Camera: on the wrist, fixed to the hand. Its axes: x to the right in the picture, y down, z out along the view.
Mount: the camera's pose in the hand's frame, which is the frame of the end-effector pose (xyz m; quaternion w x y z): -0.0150 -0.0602 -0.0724 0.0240 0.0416 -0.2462 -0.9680
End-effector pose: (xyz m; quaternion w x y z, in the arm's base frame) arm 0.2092 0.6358 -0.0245 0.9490 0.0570 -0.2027 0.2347
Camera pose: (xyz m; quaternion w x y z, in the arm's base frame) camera 0.2512 0.5910 -0.0974 0.1977 0.2948 -0.1736 -0.9186
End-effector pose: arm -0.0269 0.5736 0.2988 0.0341 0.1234 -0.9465 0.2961
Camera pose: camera 0.0023 0.5702 0.3895 0.0493 0.9936 0.1007 -0.0169
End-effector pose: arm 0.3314 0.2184 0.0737 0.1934 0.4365 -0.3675 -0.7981
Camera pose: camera 0.4010 0.2370 0.0113 0.8766 -0.1778 -0.3329 0.2986
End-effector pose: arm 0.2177 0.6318 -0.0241 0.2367 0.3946 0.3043 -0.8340
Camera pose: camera 0.2253 0.7267 -0.0292 0.7432 0.4806 -0.2963 0.3590
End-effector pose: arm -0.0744 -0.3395 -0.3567 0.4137 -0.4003 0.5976 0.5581
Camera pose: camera -0.0162 -0.4149 -0.3603 0.7140 -0.4335 -0.4518 -0.3134
